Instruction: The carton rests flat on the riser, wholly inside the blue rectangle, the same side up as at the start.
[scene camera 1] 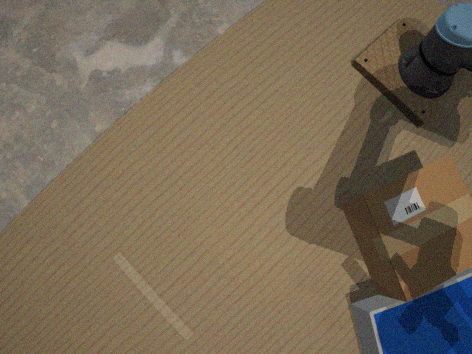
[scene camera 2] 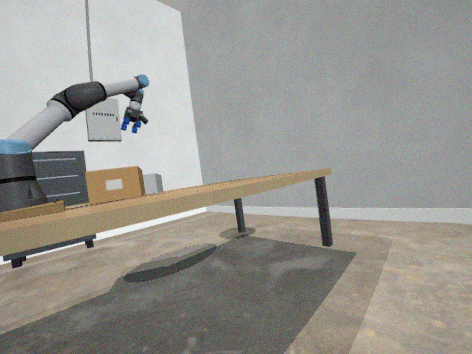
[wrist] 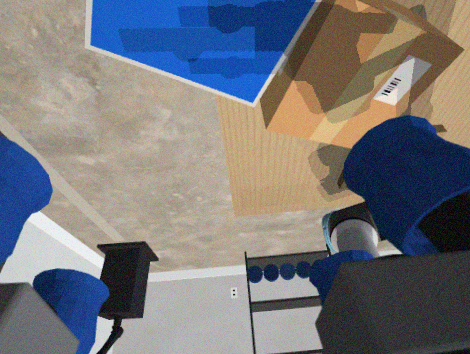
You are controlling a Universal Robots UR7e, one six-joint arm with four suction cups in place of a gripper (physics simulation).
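Observation:
The brown carton (scene camera 1: 430,250) (scene camera 2: 131,185) (wrist: 320,80) rests flat on the table beside the riser, with a white barcode label on its top. Whether the two touch cannot be told. The riser (scene camera 1: 364,314) (scene camera 2: 152,183) is a grey block. The blue rectangle (scene camera 1: 450,320) (wrist: 150,20) fills its top inside a pale border, and the carton is outside it. My gripper (scene camera 2: 131,125) is open, with four blue suction cups, and hangs high above the table, apart from the carton. Large blue cups (wrist: 400,170) frame the wrist view. Shadows of the arm fall on the carton and blue rectangle.
The arm's base stands on a wooden plate (scene camera 1: 382,57) near the carton. A pale strip (scene camera 1: 152,295) lies on the wooden table (scene camera 1: 200,175) (scene camera 2: 250,186). A dark drawer cabinet (scene camera 2: 60,175) and a wall box (scene camera 2: 104,122) are behind. A shelf rack shows in the wrist view.

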